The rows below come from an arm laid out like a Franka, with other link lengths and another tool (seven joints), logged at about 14 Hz.
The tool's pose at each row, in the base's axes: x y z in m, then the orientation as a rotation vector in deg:
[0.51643 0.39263 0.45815 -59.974 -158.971 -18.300]
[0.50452 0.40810 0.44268 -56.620 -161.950 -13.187]
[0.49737 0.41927 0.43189 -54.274 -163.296 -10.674]
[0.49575 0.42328 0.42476 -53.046 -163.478 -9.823]
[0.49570 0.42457 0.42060 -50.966 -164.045 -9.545]
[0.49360 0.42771 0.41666 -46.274 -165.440 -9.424]
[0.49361 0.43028 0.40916 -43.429 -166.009 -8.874]
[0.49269 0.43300 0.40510 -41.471 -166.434 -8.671]
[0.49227 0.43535 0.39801 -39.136 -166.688 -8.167]
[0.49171 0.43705 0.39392 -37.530 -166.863 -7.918]
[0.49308 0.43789 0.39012 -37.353 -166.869 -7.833]
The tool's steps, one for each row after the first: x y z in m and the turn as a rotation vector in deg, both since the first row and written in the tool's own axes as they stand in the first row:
[0.01519 0.00120 0.01971 3.148 -2.146 -2.609]
[0.02516 0.00308 0.03347 4.794 -2.934 -4.264]
[0.02731 0.00393 0.04148 5.491 -2.828 -4.998]
[0.02724 0.00424 0.04582 5.852 -2.684 -6.392]
[0.02991 0.00459 0.05057 6.277 -2.457 -9.611]
[0.02986 0.00541 0.05846 6.894 -2.219 -11.467]
[0.03136 0.00621 0.06313 7.187 -2.078 -12.769]
[0.03159 0.00664 0.07060 7.768 -1.757 -14.246]
[0.03217 0.00693 0.07501 8.099 -1.535 -15.272]
[0.03084 0.00792 0.07879 8.176 -1.510 -15.379]

